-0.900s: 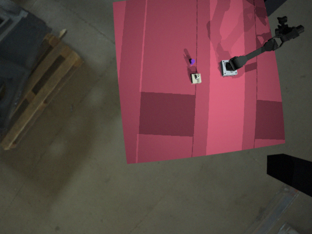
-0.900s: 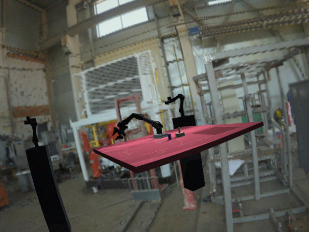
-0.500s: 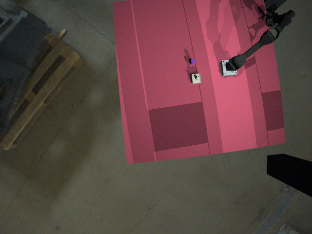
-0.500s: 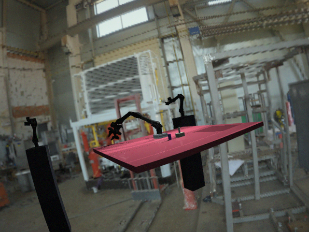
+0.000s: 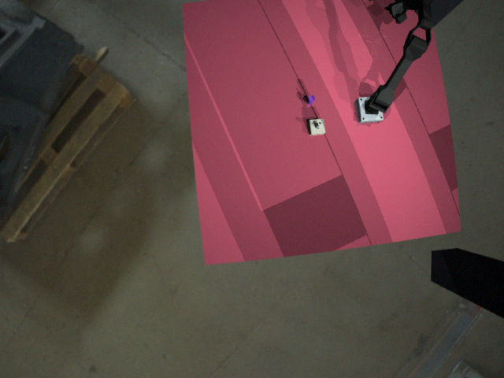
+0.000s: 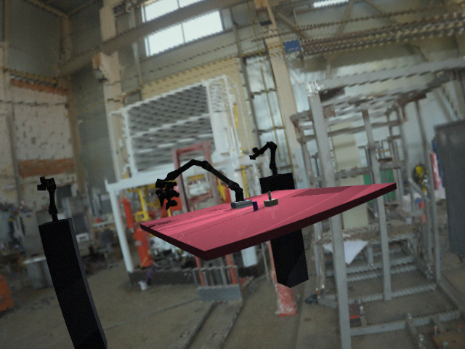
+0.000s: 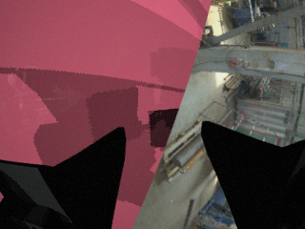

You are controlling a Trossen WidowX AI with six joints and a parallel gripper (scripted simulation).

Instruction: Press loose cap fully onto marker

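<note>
Right now the purple cap is 39 cm ahead of my gripper tip, 48 cm to the left of it and 7 cm below it. The rest, counted from my gripper tip: holder block: 37 cm ahead, 60 cm to the left, 8 cm below.
</note>
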